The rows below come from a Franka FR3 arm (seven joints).
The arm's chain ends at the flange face. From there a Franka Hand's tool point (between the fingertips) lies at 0.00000 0.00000 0.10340 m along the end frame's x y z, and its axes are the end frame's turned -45 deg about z.
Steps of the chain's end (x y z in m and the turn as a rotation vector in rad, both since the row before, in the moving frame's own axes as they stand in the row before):
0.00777, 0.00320, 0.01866, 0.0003, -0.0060, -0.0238
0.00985, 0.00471, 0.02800, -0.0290, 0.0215, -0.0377
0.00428, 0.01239, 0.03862, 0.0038, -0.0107, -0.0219
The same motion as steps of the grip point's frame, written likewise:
0.00281, 0.00730, 0.01866, 0.0045, -0.0040, -0.0238
0.00316, 0.01400, 0.02793, -0.0357, -0.0053, -0.0377
-0.00625, 0.01073, 0.03861, 0.0103, -0.0049, -0.0219

